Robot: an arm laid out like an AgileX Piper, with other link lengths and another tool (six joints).
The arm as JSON. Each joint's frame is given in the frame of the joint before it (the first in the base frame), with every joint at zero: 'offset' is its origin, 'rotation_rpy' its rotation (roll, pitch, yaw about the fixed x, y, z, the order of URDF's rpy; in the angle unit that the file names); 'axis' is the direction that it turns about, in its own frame. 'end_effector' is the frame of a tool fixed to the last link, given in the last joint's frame.
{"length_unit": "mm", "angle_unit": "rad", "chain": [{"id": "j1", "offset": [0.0, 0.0, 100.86], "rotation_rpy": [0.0, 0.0, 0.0], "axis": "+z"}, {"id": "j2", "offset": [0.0, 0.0, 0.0], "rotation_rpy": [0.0, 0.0, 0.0], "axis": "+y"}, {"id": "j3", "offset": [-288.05, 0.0, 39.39], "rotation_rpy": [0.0, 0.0, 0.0], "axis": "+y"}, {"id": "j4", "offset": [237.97, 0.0, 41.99], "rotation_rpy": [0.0, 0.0, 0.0], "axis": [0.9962, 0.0, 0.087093]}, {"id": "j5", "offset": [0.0, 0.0, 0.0], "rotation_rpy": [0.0, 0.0, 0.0], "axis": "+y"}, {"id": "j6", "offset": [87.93, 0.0, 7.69], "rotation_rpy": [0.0, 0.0, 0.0], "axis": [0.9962, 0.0, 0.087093]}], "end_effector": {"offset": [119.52, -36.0, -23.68], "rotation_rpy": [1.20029, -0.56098, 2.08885]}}
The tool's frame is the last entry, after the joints.
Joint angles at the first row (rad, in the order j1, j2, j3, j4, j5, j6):
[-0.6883 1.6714 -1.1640 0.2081 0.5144 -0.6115]
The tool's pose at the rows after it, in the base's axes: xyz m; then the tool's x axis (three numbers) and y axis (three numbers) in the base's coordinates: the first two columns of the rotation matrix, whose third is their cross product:
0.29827 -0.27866 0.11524 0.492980 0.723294 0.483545 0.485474 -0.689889 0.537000
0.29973 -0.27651 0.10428 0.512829 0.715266 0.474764 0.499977 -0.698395 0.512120
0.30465 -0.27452 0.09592 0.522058 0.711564 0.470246 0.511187 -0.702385 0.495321
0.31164 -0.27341 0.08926 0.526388 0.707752 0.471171 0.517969 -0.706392 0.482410
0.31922 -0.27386 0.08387 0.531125 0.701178 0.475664 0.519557 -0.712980 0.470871
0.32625 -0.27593 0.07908 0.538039 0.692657 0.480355 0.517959 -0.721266 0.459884
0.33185 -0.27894 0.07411 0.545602 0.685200 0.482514 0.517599 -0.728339 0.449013
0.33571 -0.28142 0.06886 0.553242 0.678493 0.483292 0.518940 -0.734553 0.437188
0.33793 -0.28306 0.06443 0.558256 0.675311 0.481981 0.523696 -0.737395 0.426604
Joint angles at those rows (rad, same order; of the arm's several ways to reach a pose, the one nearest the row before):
[-0.6736 1.7009 -1.1651 0.1451 0.5236 -0.5429]
[-0.6564 1.7308 -1.1705 0.0995 0.5300 -0.4911]
[-0.6388 1.7609 -1.1836 0.0722 0.5335 -0.4562]
[-0.6242 1.7926 -1.2057 0.0603 0.5383 -0.4341]
[-0.6144 1.8260 -1.2365 0.0567 0.5473 -0.4176]
[-0.6092 1.8602 -1.2723 0.0548 0.5596 -0.4029]
[-0.6075 1.8932 -1.3063 0.0524 0.5722 -0.3928]
[-0.6071 1.9220 -1.3337 0.0504 0.5840 -0.3859]
[-0.6071 1.9432 -1.3526 0.0491 0.5943 -0.3849]

